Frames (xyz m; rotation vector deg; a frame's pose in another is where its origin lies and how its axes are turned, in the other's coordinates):
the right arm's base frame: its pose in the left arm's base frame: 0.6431 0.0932 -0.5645 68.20 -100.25 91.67
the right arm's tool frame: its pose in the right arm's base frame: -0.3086 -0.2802 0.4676 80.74 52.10 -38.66
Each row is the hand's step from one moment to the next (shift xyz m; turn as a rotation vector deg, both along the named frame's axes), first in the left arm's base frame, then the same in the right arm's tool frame.
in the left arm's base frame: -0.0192 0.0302 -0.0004 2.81 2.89 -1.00
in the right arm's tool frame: 0.0301 -0.0152 -0.0121 -0.10 -3.78 1.72
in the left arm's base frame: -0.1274 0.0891 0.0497 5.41 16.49 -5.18
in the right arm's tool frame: 0.1530 0.0104 -0.0558 5.37 -17.16 2.15
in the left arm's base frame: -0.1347 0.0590 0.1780 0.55 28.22 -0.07
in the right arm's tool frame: 0.2043 0.1059 0.0196 18.43 -21.18 2.85
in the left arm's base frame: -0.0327 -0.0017 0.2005 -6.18 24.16 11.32
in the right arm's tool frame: 0.1215 0.1237 0.1058 25.29 -9.33 4.84
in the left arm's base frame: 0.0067 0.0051 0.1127 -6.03 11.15 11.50
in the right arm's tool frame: 0.0590 0.0554 0.0789 16.65 0.36 3.93
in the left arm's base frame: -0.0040 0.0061 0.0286 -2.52 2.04 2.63
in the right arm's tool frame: 0.0212 0.0127 0.0162 4.08 0.90 -0.01
